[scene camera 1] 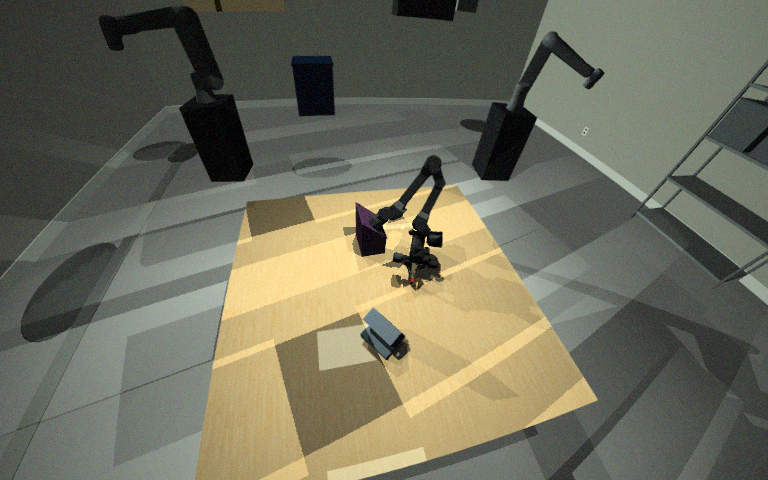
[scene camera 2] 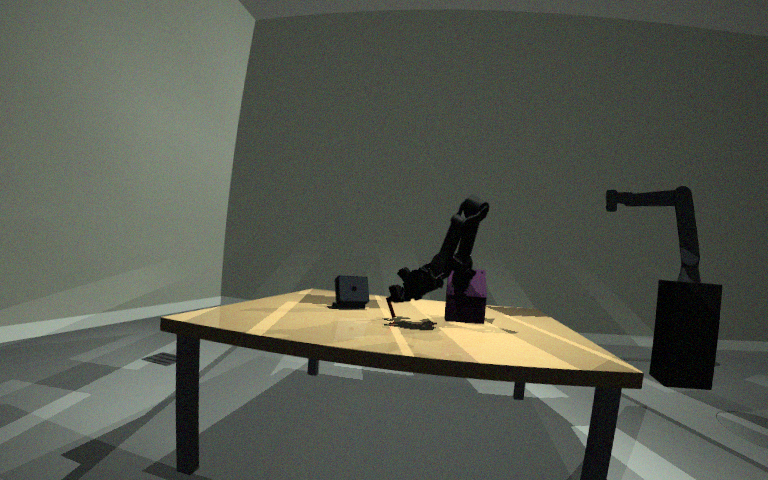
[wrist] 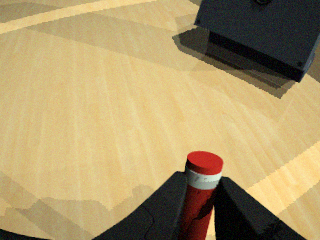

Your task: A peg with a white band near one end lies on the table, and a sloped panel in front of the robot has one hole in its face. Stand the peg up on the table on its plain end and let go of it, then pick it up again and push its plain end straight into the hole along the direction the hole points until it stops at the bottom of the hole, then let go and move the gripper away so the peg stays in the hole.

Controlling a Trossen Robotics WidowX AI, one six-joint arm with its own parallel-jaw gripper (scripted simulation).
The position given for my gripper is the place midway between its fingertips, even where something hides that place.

Note:
My gripper (scene camera 1: 412, 280) holds a red peg. I also see a sloped panel (scene camera 2: 343, 285).
My gripper is seen too in the wrist view (wrist: 200, 183). The sloped panel also shows in scene camera 1 (scene camera 1: 374, 319).

